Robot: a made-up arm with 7 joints. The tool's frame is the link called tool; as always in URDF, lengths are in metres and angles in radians. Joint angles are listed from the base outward.
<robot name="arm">
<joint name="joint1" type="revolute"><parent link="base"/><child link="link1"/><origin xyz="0 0 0" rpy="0 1.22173 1.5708"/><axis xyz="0 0 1"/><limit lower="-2.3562" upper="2.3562"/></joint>
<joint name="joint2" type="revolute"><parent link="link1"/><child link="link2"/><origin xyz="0 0 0" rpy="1.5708 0 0"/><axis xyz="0 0 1"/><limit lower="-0.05" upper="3.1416"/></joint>
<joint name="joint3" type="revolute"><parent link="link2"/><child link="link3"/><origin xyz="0 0 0" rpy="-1.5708 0 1.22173"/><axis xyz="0 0 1"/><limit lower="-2.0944" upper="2.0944"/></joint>
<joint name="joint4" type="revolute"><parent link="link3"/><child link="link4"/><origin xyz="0 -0.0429 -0.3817" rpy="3.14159 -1.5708 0"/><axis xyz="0 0 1"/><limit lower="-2.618" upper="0.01"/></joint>
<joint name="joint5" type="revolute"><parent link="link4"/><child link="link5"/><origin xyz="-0.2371 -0.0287 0" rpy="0 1.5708 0"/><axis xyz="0 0 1"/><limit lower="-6.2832" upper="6.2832"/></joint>
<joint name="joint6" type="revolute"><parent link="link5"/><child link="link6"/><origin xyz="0 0 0" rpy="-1.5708 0 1.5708"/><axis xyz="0 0 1"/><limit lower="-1.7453" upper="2.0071"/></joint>
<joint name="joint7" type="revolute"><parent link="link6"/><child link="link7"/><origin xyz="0 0 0" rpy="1.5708 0 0"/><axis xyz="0 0 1"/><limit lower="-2.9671" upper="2.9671"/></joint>
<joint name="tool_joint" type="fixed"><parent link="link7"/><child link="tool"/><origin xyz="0 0 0"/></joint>
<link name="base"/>
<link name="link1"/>
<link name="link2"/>
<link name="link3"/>
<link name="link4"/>
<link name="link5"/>
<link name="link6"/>
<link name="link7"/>
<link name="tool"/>
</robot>
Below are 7 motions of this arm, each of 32 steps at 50 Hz.
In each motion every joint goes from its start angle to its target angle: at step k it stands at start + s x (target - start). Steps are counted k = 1, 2, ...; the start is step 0. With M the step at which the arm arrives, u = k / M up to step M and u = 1 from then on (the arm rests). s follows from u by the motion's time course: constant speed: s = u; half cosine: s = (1 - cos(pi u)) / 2; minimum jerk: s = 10 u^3 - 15 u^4 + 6 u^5.
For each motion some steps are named. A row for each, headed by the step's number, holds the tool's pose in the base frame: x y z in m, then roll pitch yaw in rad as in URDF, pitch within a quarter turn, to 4 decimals.
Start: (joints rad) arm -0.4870 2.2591 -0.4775 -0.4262 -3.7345 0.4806 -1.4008
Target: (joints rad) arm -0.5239 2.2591 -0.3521 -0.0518 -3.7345 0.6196 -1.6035
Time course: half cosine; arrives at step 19
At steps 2, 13, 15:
2: 0.0159 0.4940 0.3751 1.9171 -0.7617 -0.9084
13: -0.0560 0.4914 0.3776 2.0400 -0.7963 -0.8620
15: -0.0674 0.4904 0.3757 2.0566 -0.8054 -0.8533

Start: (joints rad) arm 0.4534 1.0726 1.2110 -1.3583 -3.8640 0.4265 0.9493
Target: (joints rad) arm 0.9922 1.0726 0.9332 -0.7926 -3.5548 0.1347 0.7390
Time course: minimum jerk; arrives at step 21
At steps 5, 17, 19, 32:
5: -0.0050 0.5393 -0.0328 -2.0739 0.6167 1.7906
17: -0.1951 0.5577 -0.0898 -1.4289 0.4916 2.9154
19: -0.2070 0.5558 -0.0884 -1.4150 0.4634 2.9641
32: -0.2091 0.5555 -0.0881 -1.4129 0.4585 2.9723

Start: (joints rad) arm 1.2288 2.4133 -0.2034 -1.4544 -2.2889 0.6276 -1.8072
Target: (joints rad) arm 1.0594 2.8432 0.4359 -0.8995 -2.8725 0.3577 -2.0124
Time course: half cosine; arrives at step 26
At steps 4, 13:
4: 0.2627 0.4496 -0.0391 -0.0178 -0.4318 -0.0985
13: 0.4189 0.3669 0.0450 0.4853 -0.4745 -0.8406

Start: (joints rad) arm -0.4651 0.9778 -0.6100 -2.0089 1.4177 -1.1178 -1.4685
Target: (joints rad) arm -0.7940 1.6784 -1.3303 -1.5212 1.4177 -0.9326 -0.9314
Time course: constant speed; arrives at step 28
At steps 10, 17, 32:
10: 0.3631 0.2000 -0.1642 2.4560 -0.3550 -2.4699
17: 0.3564 0.2719 -0.1421 2.2059 -0.3377 -2.3219
32: 0.3056 0.3954 -0.0769 1.9007 -0.2762 -1.9960

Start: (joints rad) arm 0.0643 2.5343 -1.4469 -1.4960 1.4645 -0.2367 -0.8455
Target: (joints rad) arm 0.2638 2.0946 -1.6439 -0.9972 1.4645 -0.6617 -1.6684
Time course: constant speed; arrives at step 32
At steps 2, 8, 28, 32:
2: 0.0316 0.4795 0.1858 0.8314 0.7019 -0.8987
8: 0.0183 0.5036 0.1655 0.7123 0.8175 -1.0829
28: -0.0372 0.5644 0.0944 -0.0659 0.9800 -2.0947
32: -0.0497 0.5728 0.0800 -0.2338 0.9448 -2.3179

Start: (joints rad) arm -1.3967 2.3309 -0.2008 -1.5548 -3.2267 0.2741 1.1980
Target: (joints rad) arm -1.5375 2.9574 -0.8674 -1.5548 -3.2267 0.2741 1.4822
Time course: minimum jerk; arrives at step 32
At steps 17, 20, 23, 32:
17: -0.1527 0.2944 0.3738 -2.4659 0.2137 1.1966
20: -0.1846 0.2999 0.3545 -2.4886 0.3143 1.2766
23: -0.2125 0.3035 0.3353 -2.5147 0.4022 1.3351
32: -0.2422 0.3057 0.3124 -2.5493 0.4968 1.3864

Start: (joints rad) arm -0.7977 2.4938 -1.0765 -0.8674 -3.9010 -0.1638 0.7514
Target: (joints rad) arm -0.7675 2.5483 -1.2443 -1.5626 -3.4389 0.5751 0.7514
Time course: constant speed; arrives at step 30
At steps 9, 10, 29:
9: -0.0065 0.4665 0.3300 -1.8302 -0.5234 2.6510
10: -0.0031 0.4656 0.3264 -1.7824 -0.5222 2.6039
29: 0.0436 0.4340 0.2493 -0.9978 -0.1735 1.8648

